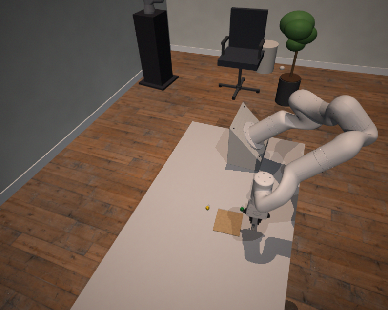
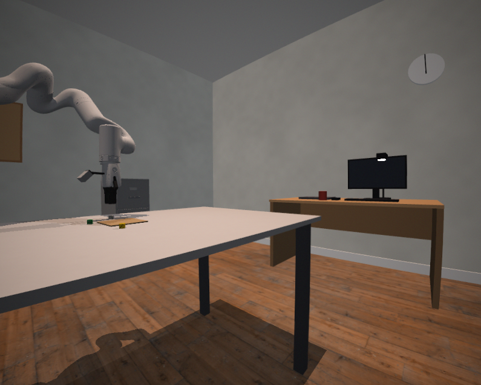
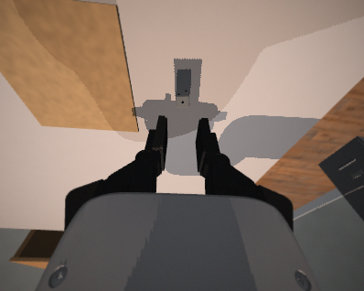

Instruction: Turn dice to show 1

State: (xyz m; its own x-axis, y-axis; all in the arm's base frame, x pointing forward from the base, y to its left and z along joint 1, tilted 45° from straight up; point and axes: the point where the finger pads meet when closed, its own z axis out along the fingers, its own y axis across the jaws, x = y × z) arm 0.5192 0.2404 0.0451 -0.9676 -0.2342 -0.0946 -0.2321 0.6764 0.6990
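Right now the white die is 8 cm below my hand. Also, from my hand: mat (13 cm to the right, 9 cm below, 2 cm ahead); yellow die (27 cm to the right, 8 cm below, 1 cm behind); green die (9 cm to the right, 9 cm behind, 8 cm below).
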